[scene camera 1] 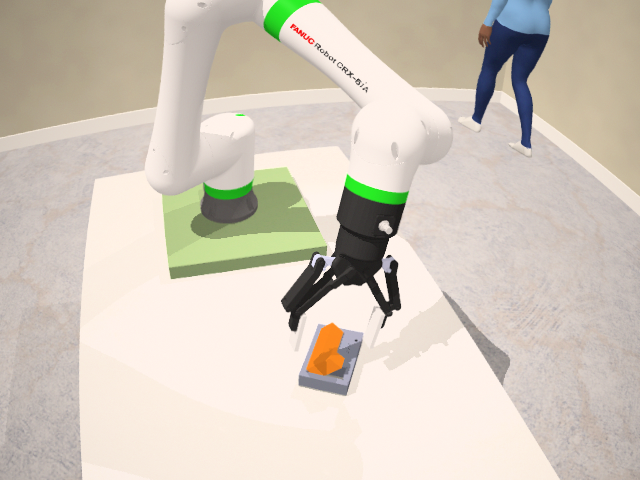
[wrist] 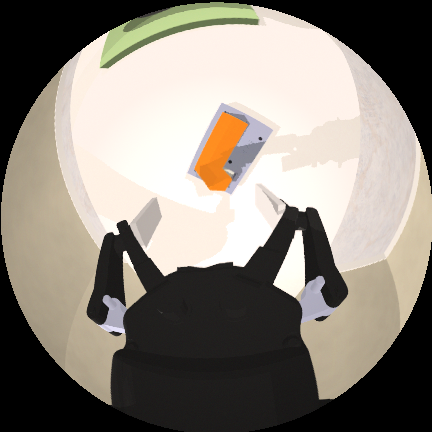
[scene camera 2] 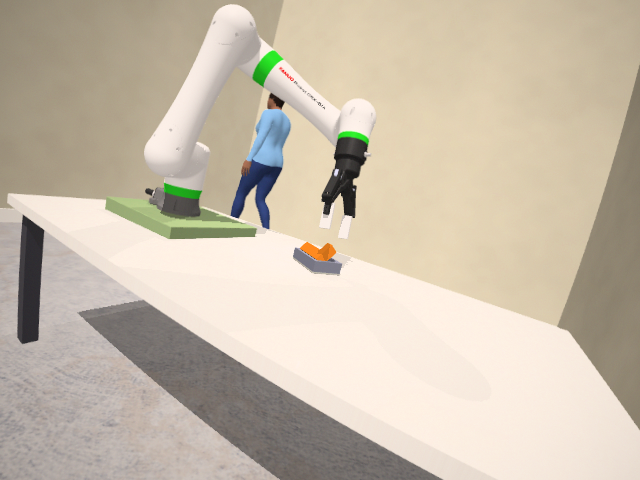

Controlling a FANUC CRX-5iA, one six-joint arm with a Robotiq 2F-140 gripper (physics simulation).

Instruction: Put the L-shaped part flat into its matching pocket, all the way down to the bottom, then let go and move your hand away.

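Pixels of known places: gripper, fingertip midpoint: (scene camera 1: pixel 331 345) (wrist: pixel 206 199) (scene camera 2: pixel 334 233); arm's base, origin of the base link: (scene camera 1: pixel 228 206) (scene camera 2: pixel 178 211).
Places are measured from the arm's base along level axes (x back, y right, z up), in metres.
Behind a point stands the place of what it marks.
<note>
The orange L-shaped part (scene camera 1: pixel 325 346) @[x -0.522, y -0.088, z 0.019 m] (scene camera 2: pixel 312 251) @[x -0.519, y -0.074, z 0.008 m] (wrist: pixel 220 140) @[x -0.503, y -0.097, z 0.020 m] rests in the pocket of the grey block (scene camera 1: pixel 323 385) @[x -0.584, y -0.067, z -0.018 m] (scene camera 2: pixel 313 264) @[x -0.554, y -0.031, z -0.015 m] (wrist: pixel 256 129) @[x -0.489, y -0.151, z -0.003 m]. It looks tilted, not flat: in scene camera 2 its short-arm end stands up above the block's rim. In the wrist view a dark gap of pocket shows past its far end, and that short-arm end covers part of the block's near edge. The pocket floor under the part is hidden. My gripper (scene camera 1: pixel 334 347) @[x -0.570, y -0.080, z 0.076 m] (scene camera 2: pixel 334 231) @[x -0.570, y -0.080, z 0.076 m] (wrist: pixel 206 199) @[x -0.570, y -0.080, z 0.076 m] is wide open and empty, above the block, with its fingertips apart from the part.
The arm's base stands on a green plate (scene camera 1: pixel 242 246) @[x -0.167, y -0.006, z -0.004 m] (scene camera 2: pixel 211 230) @[x -0.205, y 0.025, z -0.014 m] (wrist: pixel 180 36) at the back of the white table (scene camera 1: pixel 206 361) @[x -0.463, y 0.129, z -0.040 m] (scene camera 2: pixel 232 289) @[x -0.551, y 0.272, z -0.039 m] (wrist: pixel 150 100) @[x -0.396, y 0.040, z -0.039 m]. A person (scene camera 1: pixel 511 62) (scene camera 2: pixel 268 149) stands on the floor beyond the table.
</note>
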